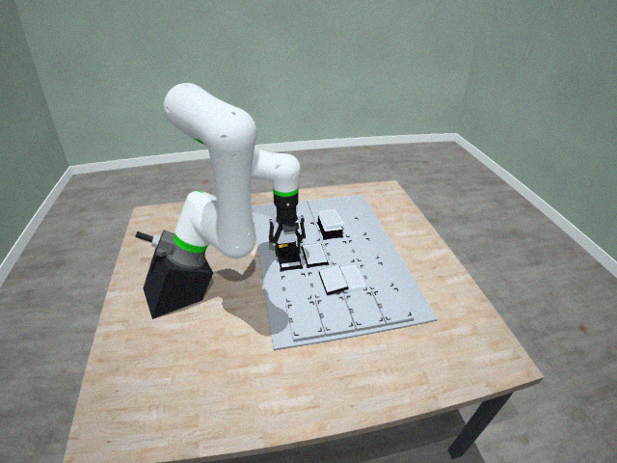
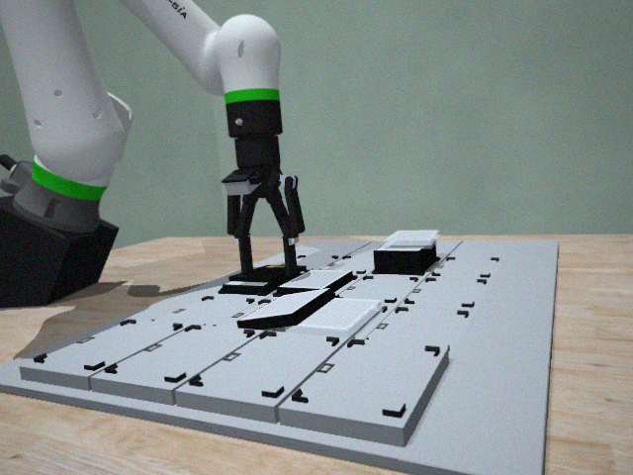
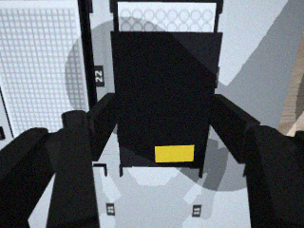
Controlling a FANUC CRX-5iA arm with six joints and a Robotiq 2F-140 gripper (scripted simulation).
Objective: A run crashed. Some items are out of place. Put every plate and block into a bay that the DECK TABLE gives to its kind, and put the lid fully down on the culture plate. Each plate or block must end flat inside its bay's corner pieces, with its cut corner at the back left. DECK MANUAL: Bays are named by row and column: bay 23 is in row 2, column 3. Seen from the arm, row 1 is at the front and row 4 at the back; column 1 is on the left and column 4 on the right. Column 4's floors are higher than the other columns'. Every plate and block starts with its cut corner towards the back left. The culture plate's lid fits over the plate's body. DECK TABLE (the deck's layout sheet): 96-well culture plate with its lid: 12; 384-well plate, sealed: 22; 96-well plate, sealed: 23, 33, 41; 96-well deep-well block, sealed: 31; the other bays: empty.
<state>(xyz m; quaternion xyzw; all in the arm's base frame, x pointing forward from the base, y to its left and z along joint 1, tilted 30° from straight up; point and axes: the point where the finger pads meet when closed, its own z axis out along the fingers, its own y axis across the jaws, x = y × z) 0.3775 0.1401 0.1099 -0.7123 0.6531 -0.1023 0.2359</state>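
My gripper is now 2 cm above the black culture plate lid. The rest, counted from my hand: flat white plate 24 cm ahead, 16 cm to the right, 3 cm below; black deep-well block 19 cm ahead, 17 cm to the left, 2 cm below.
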